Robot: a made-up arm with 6 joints.
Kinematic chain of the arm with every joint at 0, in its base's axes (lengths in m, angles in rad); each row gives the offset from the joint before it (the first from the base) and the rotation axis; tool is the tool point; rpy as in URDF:
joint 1: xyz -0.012 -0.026 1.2 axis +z
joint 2: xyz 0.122 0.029 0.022 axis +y
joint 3: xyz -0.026 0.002 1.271 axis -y
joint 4: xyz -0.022 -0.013 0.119 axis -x
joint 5: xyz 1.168 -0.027 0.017 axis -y
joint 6: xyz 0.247 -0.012 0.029 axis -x
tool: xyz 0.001 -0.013 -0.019 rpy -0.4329 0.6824 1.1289
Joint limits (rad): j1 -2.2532..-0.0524 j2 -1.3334..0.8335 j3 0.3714..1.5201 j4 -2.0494..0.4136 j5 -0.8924..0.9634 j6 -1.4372..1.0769
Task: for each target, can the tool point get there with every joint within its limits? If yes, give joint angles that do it. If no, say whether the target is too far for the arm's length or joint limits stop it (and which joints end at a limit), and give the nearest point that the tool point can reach.
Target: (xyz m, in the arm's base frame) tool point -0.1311 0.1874 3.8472
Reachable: yes | joints -1.3850 -0.2124 1.3345 -1.2031 0.1918 0.3788
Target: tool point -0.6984 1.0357 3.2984
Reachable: yes | joints -1.0456 -0.9483 0.7438 -0.3606 0.1845 0.2533
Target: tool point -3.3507 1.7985 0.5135
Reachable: no: too far | nearest point -2.1718 1.1543 1.5350 | short by 1.688 m
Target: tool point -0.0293 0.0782 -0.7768
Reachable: no: joint limits stop it (at a limit: joint 1, joint 2, joint 3, joint 5) | nearest point 2.1754 -0.1179 1.4605 | short by 3.147 m
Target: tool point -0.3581 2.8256 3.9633
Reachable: no: too far | nearest point -0.2353 1.8138 3.0303 | short by 1.382 m
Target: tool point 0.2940 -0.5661 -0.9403
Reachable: no: joint limits stop it (at a limit: joint 2, joint 3, joint 5) | nearest point 1.0674 -1.9311 1.4602 | short by 2.868 m
